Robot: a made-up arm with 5 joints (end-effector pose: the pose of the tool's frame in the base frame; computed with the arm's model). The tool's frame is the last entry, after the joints.
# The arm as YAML. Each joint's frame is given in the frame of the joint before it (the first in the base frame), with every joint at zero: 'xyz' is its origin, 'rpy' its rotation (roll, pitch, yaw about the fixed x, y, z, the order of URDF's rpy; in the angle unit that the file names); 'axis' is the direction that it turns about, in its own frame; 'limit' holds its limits. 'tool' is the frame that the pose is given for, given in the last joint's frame.
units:
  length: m
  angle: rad
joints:
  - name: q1
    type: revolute
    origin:
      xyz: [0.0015, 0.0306, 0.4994]
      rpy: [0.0, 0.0, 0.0]
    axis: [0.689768, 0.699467, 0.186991]
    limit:
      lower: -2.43
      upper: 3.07
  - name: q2
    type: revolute
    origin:
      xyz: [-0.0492, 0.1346, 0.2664]
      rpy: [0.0, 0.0, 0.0]
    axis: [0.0, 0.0, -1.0]
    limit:
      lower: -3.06
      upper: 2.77
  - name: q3
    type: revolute
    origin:
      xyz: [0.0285, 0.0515, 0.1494]
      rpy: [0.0, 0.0, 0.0]
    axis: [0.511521, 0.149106, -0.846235]
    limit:
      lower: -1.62
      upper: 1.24
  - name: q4
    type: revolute
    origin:
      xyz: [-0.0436, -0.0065, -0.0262]
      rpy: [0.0, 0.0, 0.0]
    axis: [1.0, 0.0, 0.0]
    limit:
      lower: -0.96
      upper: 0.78
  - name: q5
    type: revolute
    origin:
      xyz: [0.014, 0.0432, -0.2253]
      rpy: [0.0, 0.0, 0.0]
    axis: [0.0, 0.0, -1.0]
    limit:
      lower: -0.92
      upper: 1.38
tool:
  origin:
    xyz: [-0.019, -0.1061, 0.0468]
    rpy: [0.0, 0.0, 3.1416]
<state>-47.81 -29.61 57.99 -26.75 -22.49</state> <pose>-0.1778 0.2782 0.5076 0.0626 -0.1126 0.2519 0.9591</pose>
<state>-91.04 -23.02 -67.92 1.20 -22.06</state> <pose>-0.0095 0.3667 0.5255 0.3534 -0.0596 -0.8709 -0.3361</pose>
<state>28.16 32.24 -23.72 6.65 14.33</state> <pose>-0.0043 0.0396 0.7509 0.1699 0.1890 -0.0758 0.9642</pose>
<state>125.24 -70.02 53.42 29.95 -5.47</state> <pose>0.2962 -0.2121 0.6272 0.1127 -0.5908 0.7989 0.0088</pose>
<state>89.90 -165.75 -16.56 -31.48 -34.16</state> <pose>0.2678 -0.0759 0.7837 0.4835 0.8186 0.2923 0.1028</pose>
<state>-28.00 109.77 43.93 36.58 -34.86</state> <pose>-0.0018 0.1166 0.7405 0.6555 -0.6580 -0.1262 0.3483</pose>
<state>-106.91 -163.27 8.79 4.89 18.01</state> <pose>-0.0368 0.2296 0.4066 0.4490 -0.3633 -0.7149 -0.3941</pose>
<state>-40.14 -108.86 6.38 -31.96 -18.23</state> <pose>-0.0368 0.2984 0.6550 0.7585 0.0515 -0.5023 -0.4120</pose>
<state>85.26 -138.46 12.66 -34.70 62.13</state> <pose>0.2280 -0.0457 0.5433 0.3776 0.0448 0.6618 -0.6461</pose>
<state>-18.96 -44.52 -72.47 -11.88 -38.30</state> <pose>0.0649 0.3376 0.7706 0.8313 0.0761 -0.5058 -0.2175</pose>
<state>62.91 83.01 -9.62 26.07 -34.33</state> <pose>0.1622 -0.0051 0.6541 0.2902 0.3367 -0.3076 0.8413</pose>
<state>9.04 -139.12 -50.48 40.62 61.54</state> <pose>0.0617 0.0899 0.7322 0.8743 -0.0748 -0.0111 -0.4795</pose>
